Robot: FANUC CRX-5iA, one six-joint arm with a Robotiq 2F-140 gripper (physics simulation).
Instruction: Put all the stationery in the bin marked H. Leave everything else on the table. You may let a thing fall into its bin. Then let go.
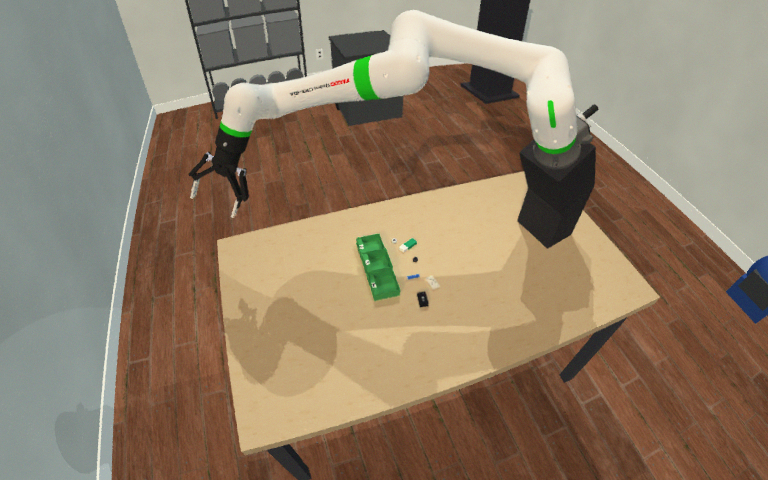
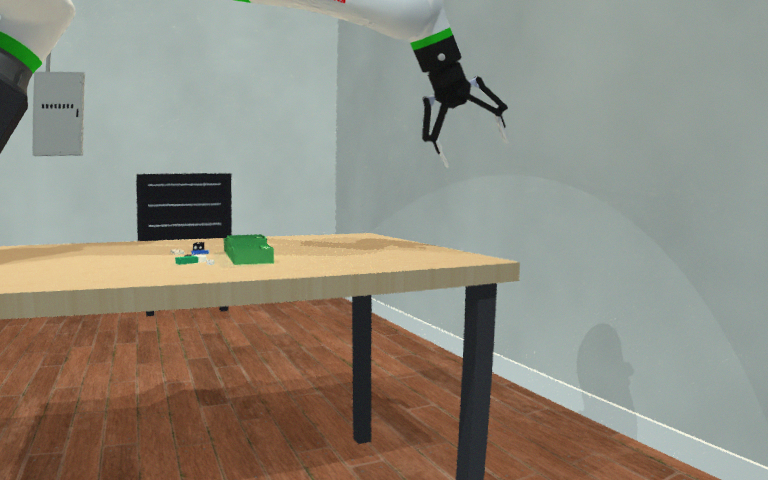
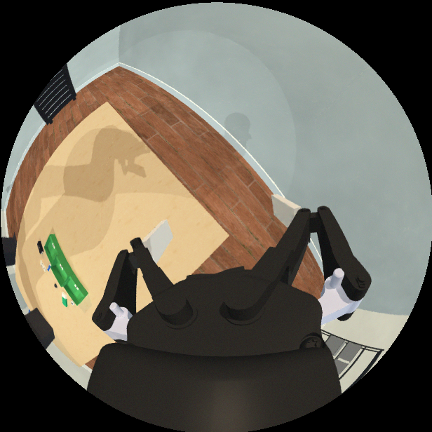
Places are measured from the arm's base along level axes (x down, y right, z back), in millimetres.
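Where they show: gripper, fingertip midpoint: (image 1: 213, 206) (image 2: 476, 153); arm's base at its link origin: (image 1: 556, 149).
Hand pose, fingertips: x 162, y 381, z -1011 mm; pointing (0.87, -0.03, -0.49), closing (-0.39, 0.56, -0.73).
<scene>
Things, the pixels of their top centre, and the offset from my fingertips. "*": a spot on its surface instead. Level surfaces: height alone.
- green three-compartment bin row at a spot on its surface: (image 2: 249, 252) * dx +214, dy -151, dz +480 mm
- eraser at its top centre: (image 2: 190, 256) (image 1: 408, 244) dx +225, dy -229, dz +588 mm
- small blue item at its top centre: (image 2: 200, 250) (image 1: 412, 275) dx +228, dy -358, dz +538 mm
- tiny white piece at its top centre: (image 2: 210, 260) (image 1: 394, 240) dx +230, dy -187, dz +555 mm
- small dark round piece at its top centre: (image 1: 415, 258) dx +230, dy -296, dz +581 mm
- flat whitish piece at its top centre: (image 2: 177, 250) (image 1: 432, 281) dx +231, dy -407, dz +586 mm
- black box-like item at its top centre: (image 2: 198, 243) (image 1: 422, 297) dx +221, dy -453, dz +522 mm
- wooden table at its surface level: dx +238 mm
A green three-compartment bin row (image 1: 391, 275) (image 2: 249, 252) (image 3: 60, 267) stands on the table; its letters are too small to read surely. Beside it lie a green-and-white block like an eraser (image 1: 410, 243) (image 2: 186, 260) (image 3: 64, 301), a small blue item (image 1: 413, 276) (image 2: 199, 252) (image 3: 49, 268), a tiny white piece (image 1: 394, 240) (image 2: 210, 262) (image 3: 72, 303), a small dark round piece (image 1: 415, 259) (image 3: 55, 285), a flat whitish piece (image 1: 432, 281) (image 2: 176, 251) and a black box-like item (image 1: 422, 299) (image 2: 198, 246) (image 3: 40, 247). My gripper (image 1: 213, 206) (image 2: 475, 153) (image 3: 219, 216) is open and empty, high and far from them.
The wooden table (image 1: 294, 243) (image 2: 441, 266) (image 3: 200, 225) carries the arm's dark pedestal (image 1: 552, 198) at its other end. A wall (image 2: 623, 141) (image 3: 350, 125) stands beyond the gripper. A shelf rack (image 1: 243, 62) and a dark cabinet (image 1: 373, 110) stand on the floor behind the table.
</scene>
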